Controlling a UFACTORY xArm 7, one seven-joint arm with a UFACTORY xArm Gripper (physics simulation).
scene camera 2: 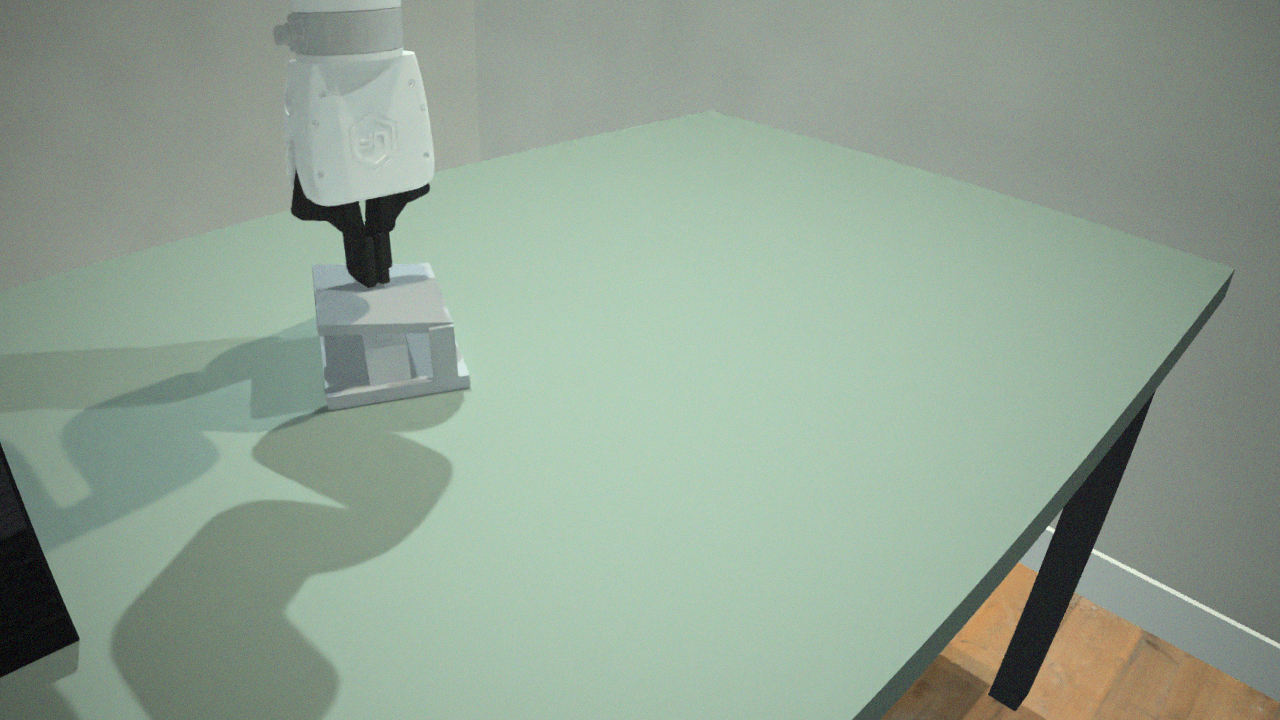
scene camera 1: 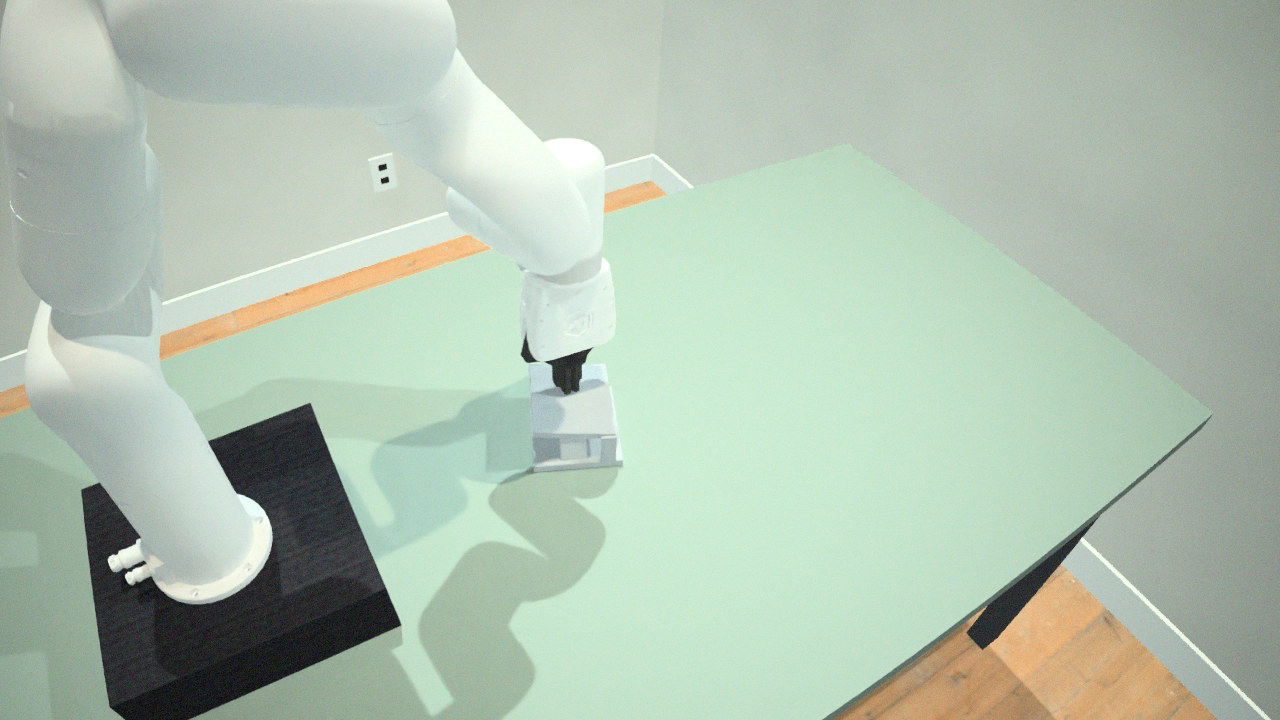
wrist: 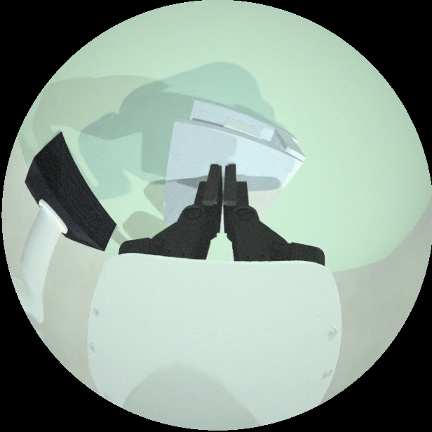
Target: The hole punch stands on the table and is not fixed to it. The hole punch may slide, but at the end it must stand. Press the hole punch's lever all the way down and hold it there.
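Frame: origin at the arm's base, x right, y ahead, z up, level; millimetres.
Seen in the pictures: gripper, between the fingertips: (scene camera 2: pixel 371 280) (scene camera 1: pixel 567 386); arm's base, origin of its link: (scene camera 1: pixel 212 548).
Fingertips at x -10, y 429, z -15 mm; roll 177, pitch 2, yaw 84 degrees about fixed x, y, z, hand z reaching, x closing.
Offsets run from my fingertips to a thing's middle. Level surfaces: height alone.
The pale grey hole punch @(dy -2, dx +19, dz -29 mm) (scene camera 1: pixel 575 449) (scene camera 2: pixel 389 358) (wrist: pixel 250 126) stands upright on the green table. Its lever @(dy -5, dx +17, dz -6 mm) (scene camera 1: pixel 572 414) (scene camera 2: pixel 384 308) (wrist: pixel 200 150) is a broad flat plate on top, lying nearly level in the second scene view. A gap with inner parts shows under its near edge. My gripper (scene camera 1: pixel 570 391) (scene camera 2: pixel 379 283) (wrist: pixel 224 180) is shut with nothing between its fingers. It points down, and its fingertips appear to rest on the lever toward the far end. The exact contact and how much lever travel is left are hidden by the fingers and the plate.
The green table @(dz -63 mm) (scene camera 1: pixel 805 402) (scene camera 2: pixel 716 402) (wrist: pixel 325 100) carries the arm's black base block (scene camera 1: pixel 304 537) (scene camera 2: pixel 26 582) (wrist: pixel 70 195) to the left of the punch. The arm reaches over from that side. Grey walls stand behind the table.
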